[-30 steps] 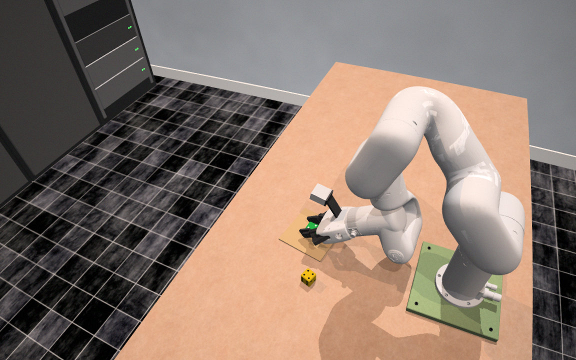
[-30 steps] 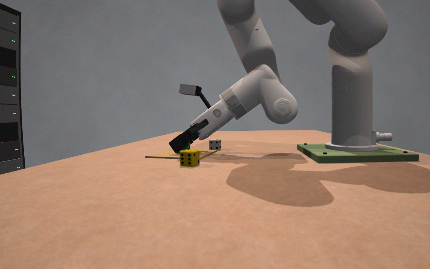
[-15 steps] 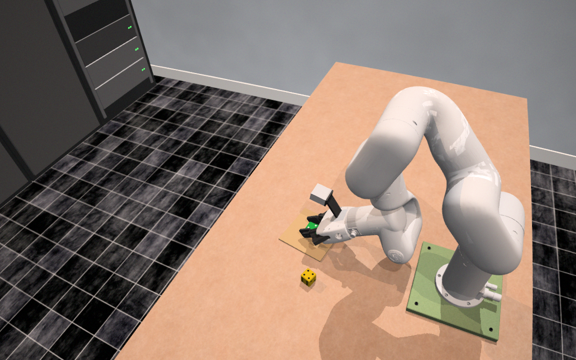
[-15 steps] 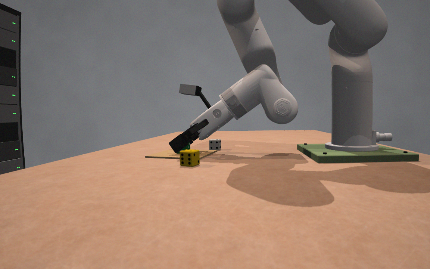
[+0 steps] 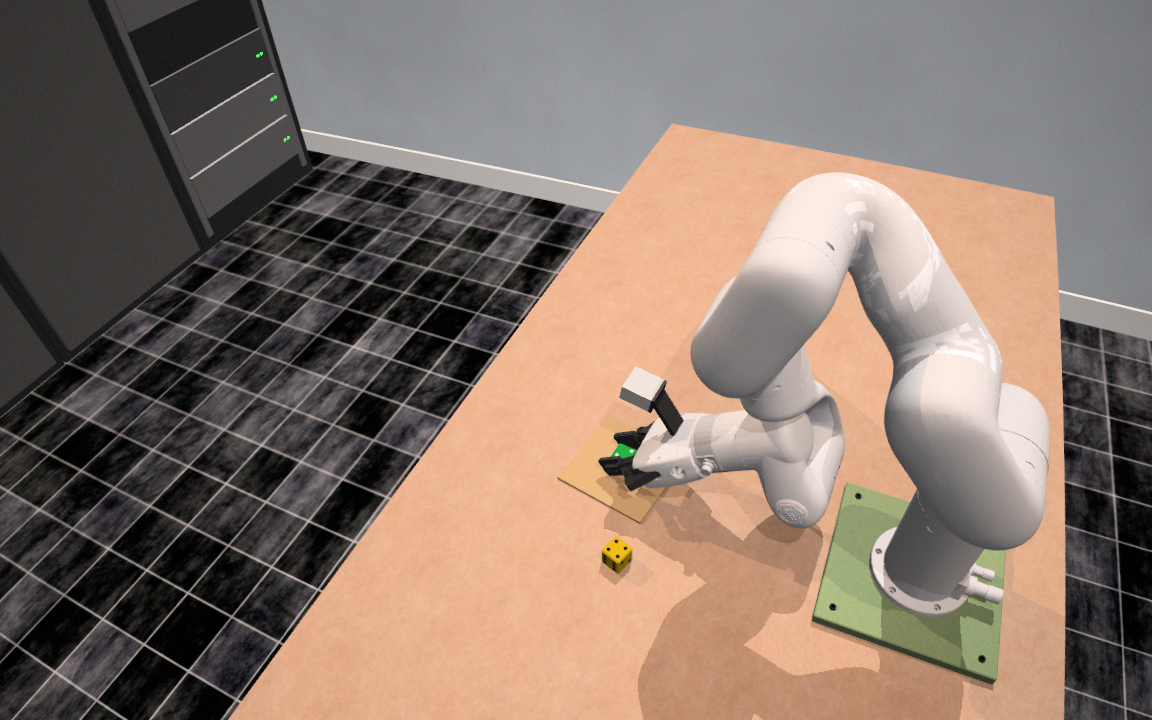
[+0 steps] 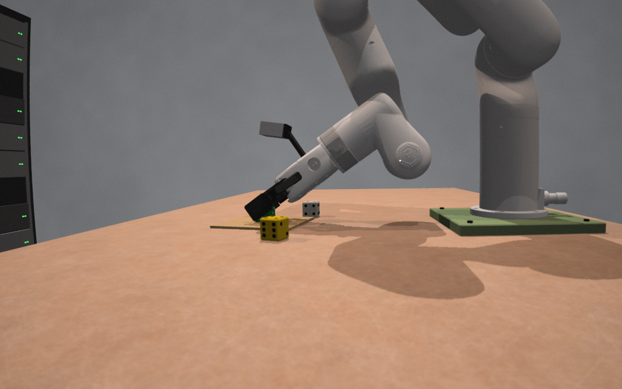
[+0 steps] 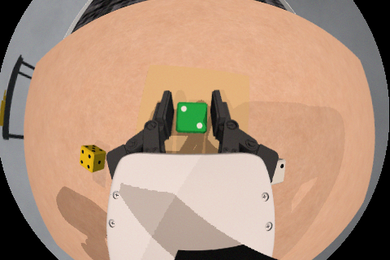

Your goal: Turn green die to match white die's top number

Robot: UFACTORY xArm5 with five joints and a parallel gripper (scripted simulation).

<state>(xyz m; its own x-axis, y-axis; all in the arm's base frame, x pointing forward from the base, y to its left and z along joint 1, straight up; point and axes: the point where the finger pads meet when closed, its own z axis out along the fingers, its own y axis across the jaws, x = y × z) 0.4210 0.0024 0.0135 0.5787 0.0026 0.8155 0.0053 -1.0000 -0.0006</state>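
The green die is 1 cm below my hand. Also, from my hand: tan mat (3 cm below); white die (7 cm behind, 10 cm to the right, 2 cm below); yellow die (6 cm behind, 14 cm to the left, 2 cm below).
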